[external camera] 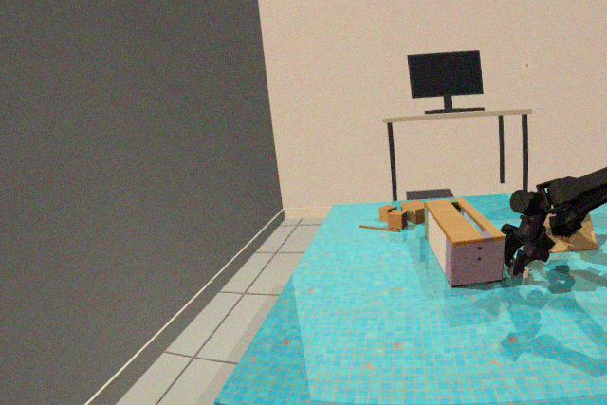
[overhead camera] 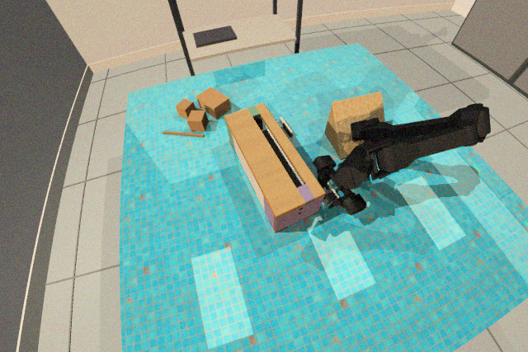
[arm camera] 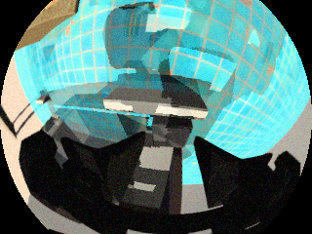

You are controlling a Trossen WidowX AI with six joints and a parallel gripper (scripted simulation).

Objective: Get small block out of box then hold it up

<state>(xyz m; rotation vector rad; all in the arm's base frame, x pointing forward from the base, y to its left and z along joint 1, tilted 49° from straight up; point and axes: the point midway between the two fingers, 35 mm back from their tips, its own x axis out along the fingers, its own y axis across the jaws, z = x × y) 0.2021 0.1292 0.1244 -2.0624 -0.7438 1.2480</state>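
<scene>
Right now the small grey block is 2 cm behind my gripper tip. The rest, counted from my gripper tip: thin stick: 42 cm to the right, 40 cm ahead, 2 cm below; then long tan box: 16 cm to the right, 9 cm ahead, 4 cm above.
</scene>
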